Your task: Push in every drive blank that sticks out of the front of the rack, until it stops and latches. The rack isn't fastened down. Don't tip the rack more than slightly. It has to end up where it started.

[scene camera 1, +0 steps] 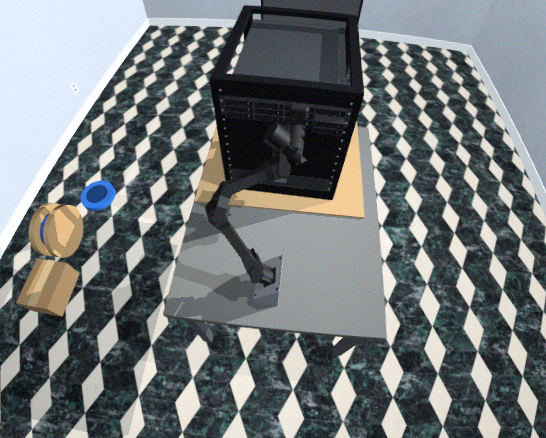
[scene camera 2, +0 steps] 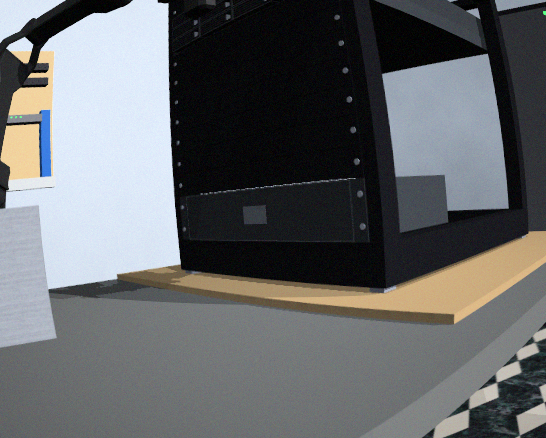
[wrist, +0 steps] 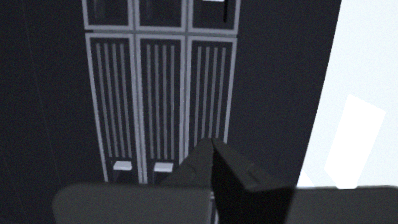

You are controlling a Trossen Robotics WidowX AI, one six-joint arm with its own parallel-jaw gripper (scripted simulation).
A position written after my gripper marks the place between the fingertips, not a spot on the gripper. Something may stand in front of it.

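From the wrist I see my gripper (wrist: pixel 209 145), together with a drive blank (wrist: pixel 161 58) and a black rack (wrist: pixel 281 63). The rack (scene camera 2: pixel 248 103) is visible to me again, in the same view as a tan board (scene camera 2: pixel 447 295). And there is the black rack (scene camera 1: pixel 293 62) once more.
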